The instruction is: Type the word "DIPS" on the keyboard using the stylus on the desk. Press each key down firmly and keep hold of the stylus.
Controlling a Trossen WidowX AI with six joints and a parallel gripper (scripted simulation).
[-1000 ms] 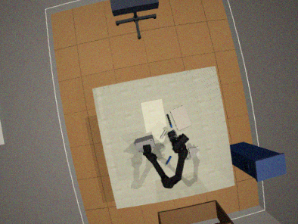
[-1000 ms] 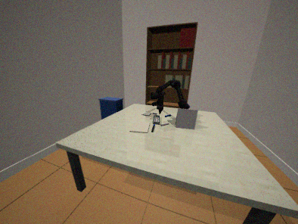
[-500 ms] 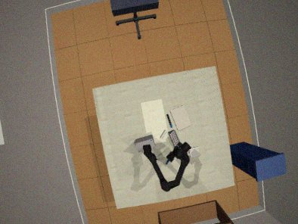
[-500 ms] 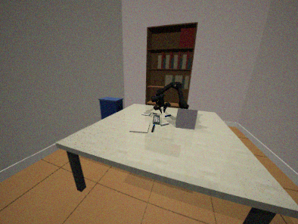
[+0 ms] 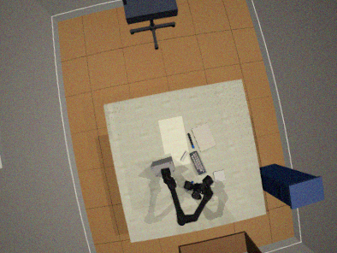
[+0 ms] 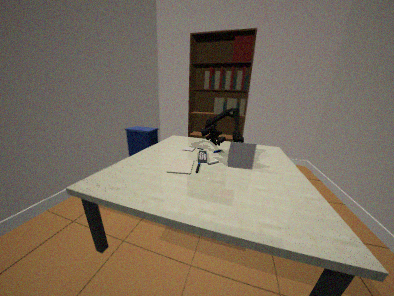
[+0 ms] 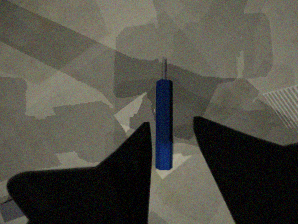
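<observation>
Now: the blue stylus 2 cm behind my gripper tip, 3 cm to the right of it and 6 cm below it. The rest, counted from my gripper tip: notebook: 17 cm ahead, 41 cm to the left, 6 cm below; then blue-capped pen: 6 cm ahead, 37 cm to the left, 6 cm below.
</observation>
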